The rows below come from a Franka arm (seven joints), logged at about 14 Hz.
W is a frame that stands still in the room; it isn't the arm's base.
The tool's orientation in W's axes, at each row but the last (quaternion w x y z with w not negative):
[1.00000 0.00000 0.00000 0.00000]
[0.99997 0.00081 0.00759 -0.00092]
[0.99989 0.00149 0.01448 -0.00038]
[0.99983 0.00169 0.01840 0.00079]
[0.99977 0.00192 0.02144 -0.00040]
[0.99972 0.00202 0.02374 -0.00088]
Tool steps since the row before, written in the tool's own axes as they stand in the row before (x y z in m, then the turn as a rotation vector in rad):
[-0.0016 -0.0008 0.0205 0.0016 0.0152 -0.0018]
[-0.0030 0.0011 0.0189 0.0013 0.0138 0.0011]
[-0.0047 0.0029 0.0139 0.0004 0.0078 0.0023]
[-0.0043 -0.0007 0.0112 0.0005 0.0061 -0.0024]
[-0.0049 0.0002 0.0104 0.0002 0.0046 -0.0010]
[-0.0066 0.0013 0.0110 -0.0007 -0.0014 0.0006]
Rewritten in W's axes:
[-0.0016 -0.0008 0.0205 0.0016 0.0152 -0.0018]
[-0.0027 0.0011 0.0189 0.0013 0.0138 0.0011]
[-0.0043 0.0029 0.0140 0.0005 0.0078 0.0023]
[-0.0039 -0.0007 0.0113 0.0004 0.0061 -0.0024]
[-0.0044 0.0002 0.0106 0.0002 0.0046 -0.0010]
[-0.0061 0.0013 0.0113 -0.0007 -0.0014 0.0006]

